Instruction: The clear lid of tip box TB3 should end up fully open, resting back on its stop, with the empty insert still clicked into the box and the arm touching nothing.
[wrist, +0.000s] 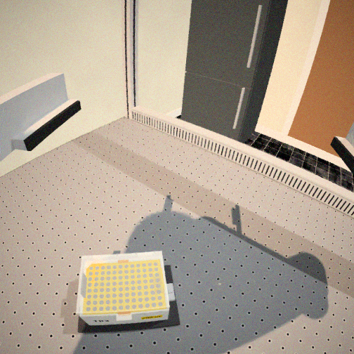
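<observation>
Tip box TB3 sits on the perforated deck in the lower left of the wrist view, with dark lettering and a small yellow label on its near wall. Its yellow insert, with rows of round holes, lies level inside the box. The clear lid looks closed over the insert, with a pale see-through rim around it, though it is hard to make out. A pale tab shows at the box's right side. My gripper is open and empty, its fingers wide apart at the left and right of the view, above and apart from the box.
The perforated deck carries the arm's shadow, right of and behind the box. A slotted edge strip runs along the far side, and a pale wall panel stands at the left. Beyond are a dark fridge and a tiled floor.
</observation>
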